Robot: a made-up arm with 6 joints.
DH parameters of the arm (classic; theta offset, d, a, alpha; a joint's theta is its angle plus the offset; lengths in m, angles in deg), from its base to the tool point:
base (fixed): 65.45 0 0.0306 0
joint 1: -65.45 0.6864 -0.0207 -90
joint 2: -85.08 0 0.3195 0
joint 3: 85.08 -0.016 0.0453 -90
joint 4: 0 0.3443 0.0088 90
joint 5: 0 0.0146 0.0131 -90
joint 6: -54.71 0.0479 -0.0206 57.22
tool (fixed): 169.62 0.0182 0 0
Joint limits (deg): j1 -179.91..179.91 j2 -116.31..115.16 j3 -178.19..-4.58 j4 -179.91..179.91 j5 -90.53..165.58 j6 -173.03..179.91
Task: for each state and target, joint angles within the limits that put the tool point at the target. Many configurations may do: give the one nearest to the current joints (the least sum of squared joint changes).
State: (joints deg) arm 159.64 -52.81 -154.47 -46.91 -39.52 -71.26
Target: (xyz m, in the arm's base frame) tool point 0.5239 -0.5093 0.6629
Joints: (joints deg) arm 133.94 -94.54 -167.31 -44.22 -22.05 -67.79
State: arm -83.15 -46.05 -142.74 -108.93 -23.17 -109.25
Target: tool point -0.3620 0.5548 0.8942
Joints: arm -50.15 -94.81 -137.45 -112.83 -41.47 -113.57
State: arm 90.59 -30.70 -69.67 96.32 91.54 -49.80
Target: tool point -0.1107 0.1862 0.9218
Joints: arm 118.31 -27.61 -46.06 93.60 93.05 -50.13
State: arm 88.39 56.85 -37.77 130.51 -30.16 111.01
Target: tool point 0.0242 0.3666 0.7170
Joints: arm 102.28 10.05 -47.73 130.13 -34.92 112.15
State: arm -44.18 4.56 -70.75 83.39 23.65 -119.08
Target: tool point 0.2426 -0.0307 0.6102
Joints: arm -9.98 13.22 -30.02 84.19 34.39 -114.75
